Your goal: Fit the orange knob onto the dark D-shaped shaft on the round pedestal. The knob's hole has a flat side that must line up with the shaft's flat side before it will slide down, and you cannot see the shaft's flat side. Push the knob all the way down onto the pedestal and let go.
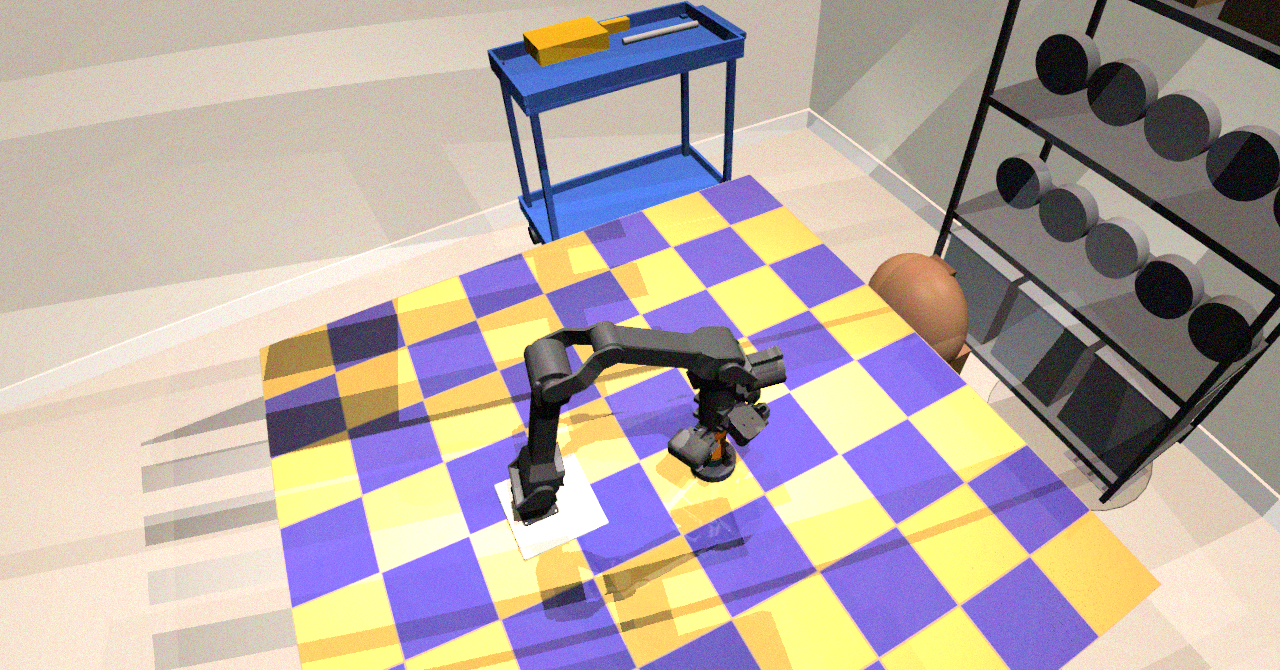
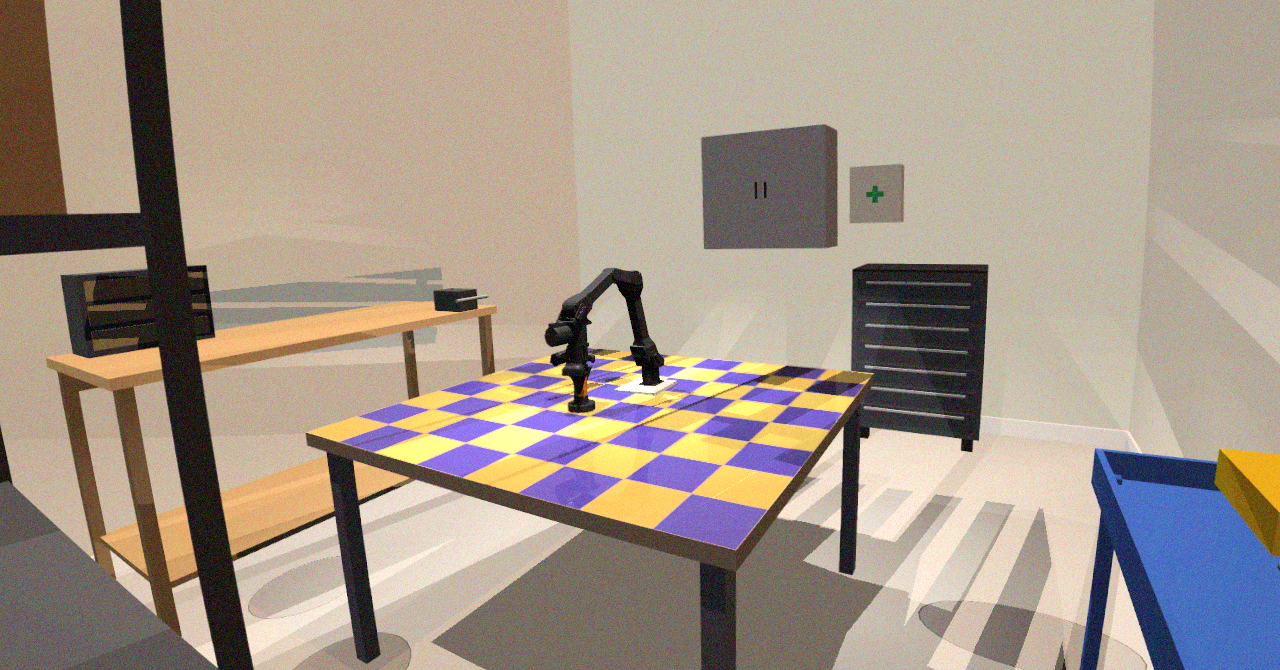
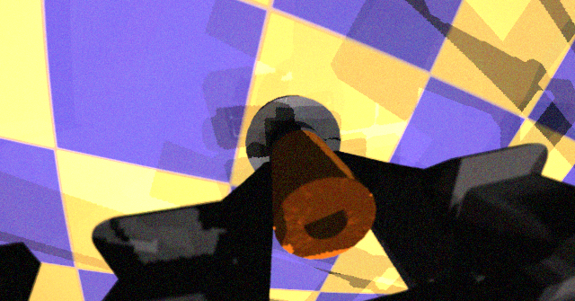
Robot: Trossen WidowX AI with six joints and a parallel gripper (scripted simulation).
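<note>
Now: gripper tip 2 cm below the orange knob. Round my gripper tip: round pedestal (2 cm below).
</note>
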